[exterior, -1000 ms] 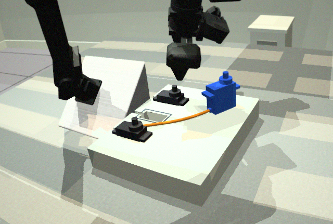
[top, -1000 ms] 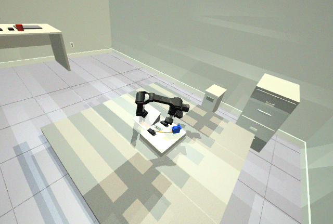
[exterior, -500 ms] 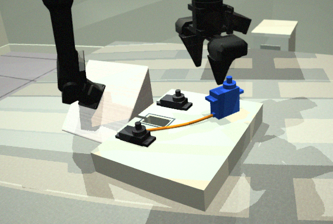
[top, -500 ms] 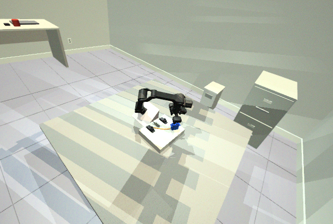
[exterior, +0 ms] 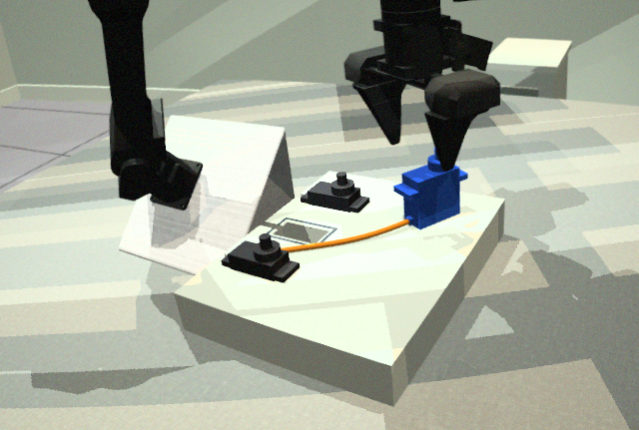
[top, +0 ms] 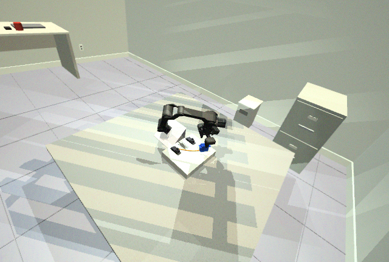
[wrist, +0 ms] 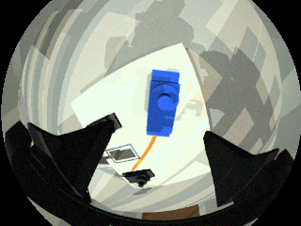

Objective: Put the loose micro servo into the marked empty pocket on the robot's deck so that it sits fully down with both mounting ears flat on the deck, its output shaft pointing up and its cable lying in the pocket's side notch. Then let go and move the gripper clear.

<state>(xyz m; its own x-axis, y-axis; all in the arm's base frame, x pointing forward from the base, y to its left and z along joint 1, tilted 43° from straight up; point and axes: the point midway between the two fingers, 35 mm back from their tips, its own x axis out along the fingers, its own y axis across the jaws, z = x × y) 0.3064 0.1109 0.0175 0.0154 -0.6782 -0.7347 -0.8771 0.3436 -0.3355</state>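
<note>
The white deck is 100 mm below my gripper tip, 70 mm to the right of it and 10 mm behind it.
</note>
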